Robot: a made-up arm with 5 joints.
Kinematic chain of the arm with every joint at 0, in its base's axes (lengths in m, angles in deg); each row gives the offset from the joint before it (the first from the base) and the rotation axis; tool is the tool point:
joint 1: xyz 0 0 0.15 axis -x
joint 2: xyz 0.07 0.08 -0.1 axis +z
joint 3: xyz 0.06 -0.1 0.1 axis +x
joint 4: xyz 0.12 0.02 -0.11 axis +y
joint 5: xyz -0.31 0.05 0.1 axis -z
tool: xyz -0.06 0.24 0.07
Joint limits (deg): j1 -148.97..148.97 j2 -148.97..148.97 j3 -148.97..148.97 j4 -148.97..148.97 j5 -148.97..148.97
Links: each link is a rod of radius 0.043 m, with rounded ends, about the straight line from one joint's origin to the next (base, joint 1, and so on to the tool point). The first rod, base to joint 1, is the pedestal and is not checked.
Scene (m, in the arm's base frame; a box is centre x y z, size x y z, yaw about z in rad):
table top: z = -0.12
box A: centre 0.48 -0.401 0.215 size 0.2 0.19 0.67 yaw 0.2
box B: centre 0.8 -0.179 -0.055 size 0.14 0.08 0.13 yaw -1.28
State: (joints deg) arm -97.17 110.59 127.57 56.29 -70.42
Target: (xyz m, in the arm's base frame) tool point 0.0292 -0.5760 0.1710
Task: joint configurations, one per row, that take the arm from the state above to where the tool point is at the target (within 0.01 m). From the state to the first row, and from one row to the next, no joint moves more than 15 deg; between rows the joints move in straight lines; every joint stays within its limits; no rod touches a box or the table.
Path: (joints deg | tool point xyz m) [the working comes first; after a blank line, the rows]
Joints at the target: -127.57 148.97 52.27 69.70 -20.40
Straight joint move there: touches box A.

1: -94.54 122.67 122.63 59.01 -65.54 | 0.5046 0.1143 0.5675
2: -91.91 134.74 117.69 61.74 -60.66 | 0.4218 0.0734 0.6799
3: -89.28 146.82 112.75 64.46 -55.77 | 0.3026 0.0394 0.7673
4: -96.94 147.25 100.65 65.51 -48.70 | 0.2810 -0.1726 0.7543
5: -104.59 147.68 88.56 66.56 -41.62 | 0.2391 -0.3626 0.6685
6: -112.25 148.11 76.46 67.60 -34.55 | 0.1801 -0.5033 0.5250
7: -119.91 148.54 64.36 68.65 -27.47 | 0.1082 -0.5764 0.3492
8: -127.57 148.97 52.27 69.70 -20.40 | 0.0292 -0.5760 0.1711

